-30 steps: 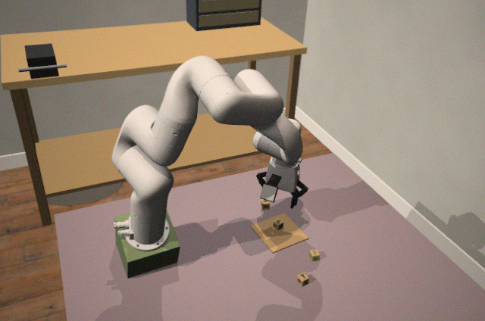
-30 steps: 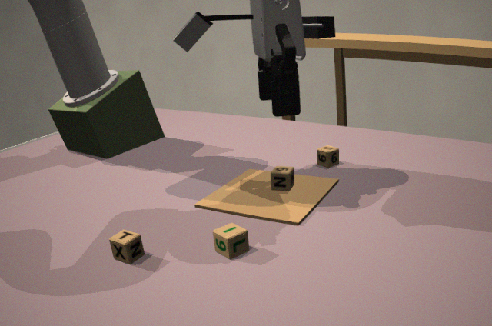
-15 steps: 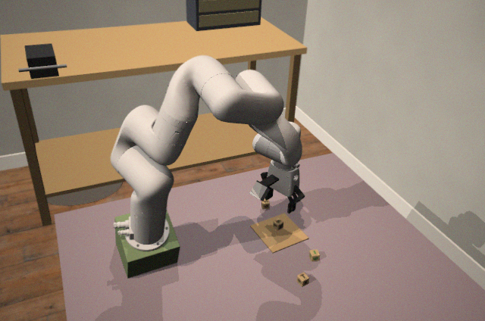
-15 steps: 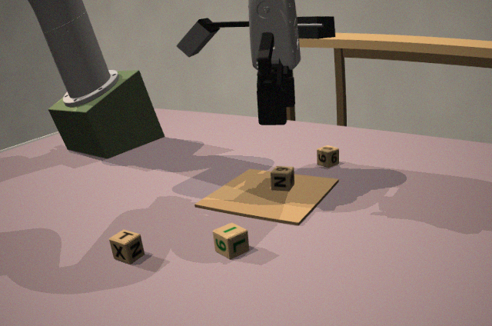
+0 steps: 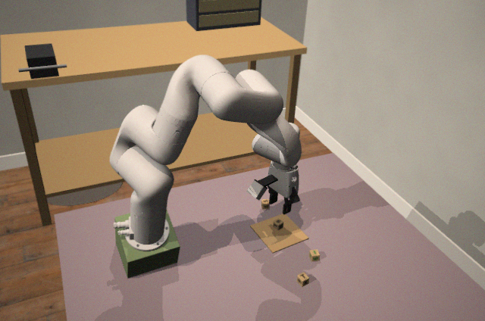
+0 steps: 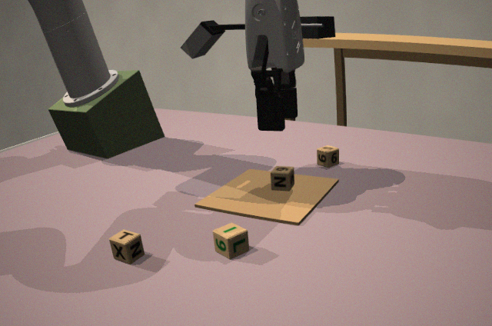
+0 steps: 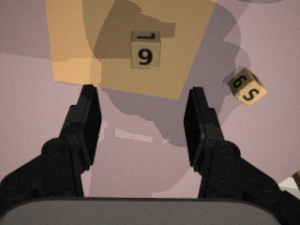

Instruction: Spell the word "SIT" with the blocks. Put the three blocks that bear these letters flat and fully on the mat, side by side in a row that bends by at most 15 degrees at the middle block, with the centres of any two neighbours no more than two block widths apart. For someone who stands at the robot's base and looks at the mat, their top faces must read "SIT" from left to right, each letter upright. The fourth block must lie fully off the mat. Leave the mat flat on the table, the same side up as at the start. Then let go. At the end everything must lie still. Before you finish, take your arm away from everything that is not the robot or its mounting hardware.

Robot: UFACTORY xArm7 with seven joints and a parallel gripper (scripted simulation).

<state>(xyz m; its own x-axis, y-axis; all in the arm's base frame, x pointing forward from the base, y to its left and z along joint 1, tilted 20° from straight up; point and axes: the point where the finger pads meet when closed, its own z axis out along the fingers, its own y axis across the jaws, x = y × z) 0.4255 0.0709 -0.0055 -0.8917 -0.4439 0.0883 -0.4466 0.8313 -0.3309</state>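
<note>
Now: hand 10 cm above the tan mat and 2 cm to the left of it. Also, from my hand: wooden block: 24 cm to the right, 9 cm below.
</note>
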